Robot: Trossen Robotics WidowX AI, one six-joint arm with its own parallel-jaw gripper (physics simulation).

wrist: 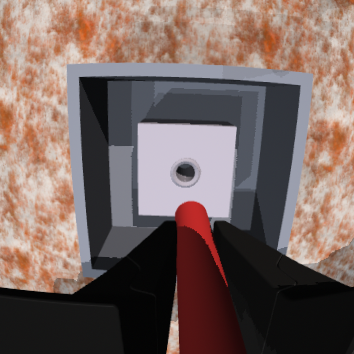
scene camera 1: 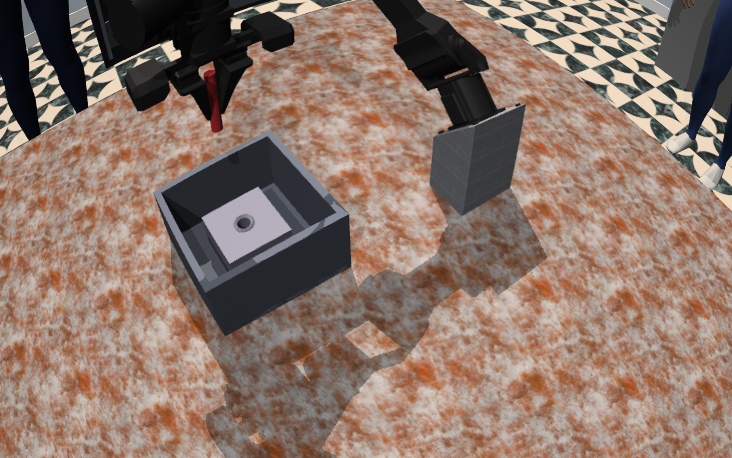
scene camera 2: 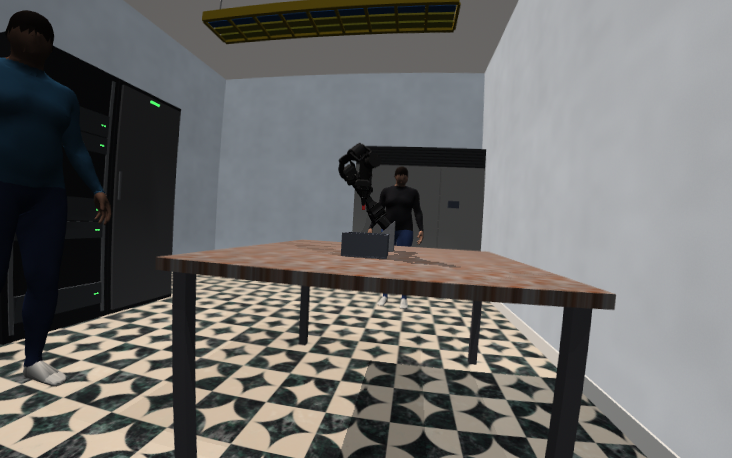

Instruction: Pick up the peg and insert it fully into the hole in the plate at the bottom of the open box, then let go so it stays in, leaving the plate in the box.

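Frame: origin at the arm's base, x back, y left, z down, level; centimetres.
Seen in the pictures: gripper, fingertip midpoint: (wrist: 194,231) (scene camera 1: 214,115) (scene camera 2: 363,205); arm's base, origin of the base link: (scene camera 1: 477,120) (scene camera 2: 387,227).
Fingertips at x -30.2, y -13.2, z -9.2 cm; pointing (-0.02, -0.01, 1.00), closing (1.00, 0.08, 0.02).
Note:
Pixels of each thing's middle, then the offset from my fingertips to it. Level surfaces: height alone.
- red peg, body centre: (wrist: 199,270) (scene camera 1: 213,101) (scene camera 2: 363,200) dx +0.0, dy +0.2, dz -2.1 cm
- open dark grey box, body centre: (wrist: 184,169) (scene camera 1: 245,227) (scene camera 2: 366,244) dx -0.1, dy +2.4, dz +17.0 cm
- pale square plate, body centre: (wrist: 184,165) (scene camera 1: 246,235) dx -0.1, dy +2.4, dz +18.5 cm
- marbled table, its level: dz +21.9 cm
My gripper (scene camera 1: 214,110) (wrist: 194,231) is shut on the red peg (scene camera 1: 214,102) (scene camera 2: 363,207) (wrist: 200,280), high above the table. The peg's free end sticks out past the fingertips, and in scene camera 1 the peg is near upright with a slight tilt. The open dark grey box (scene camera 1: 291,275) (scene camera 2: 364,245) (wrist: 75,150) stands on the table. A pale square plate (scene camera 1: 264,216) (wrist: 160,150) lies at its bottom, with a round hole (scene camera 1: 244,223) (wrist: 185,172) that is empty. In the wrist view the peg's end shows just below the hole, over the plate's near edge.
The arm's base stands on a grey block (scene camera 1: 477,167) to the right of the box in scene camera 1. The marbled table (scene camera 1: 539,351) (scene camera 2: 485,270) bears the box and the block. Two people (scene camera 2: 32,162) (scene camera 2: 400,205) stand beyond the table's edges.

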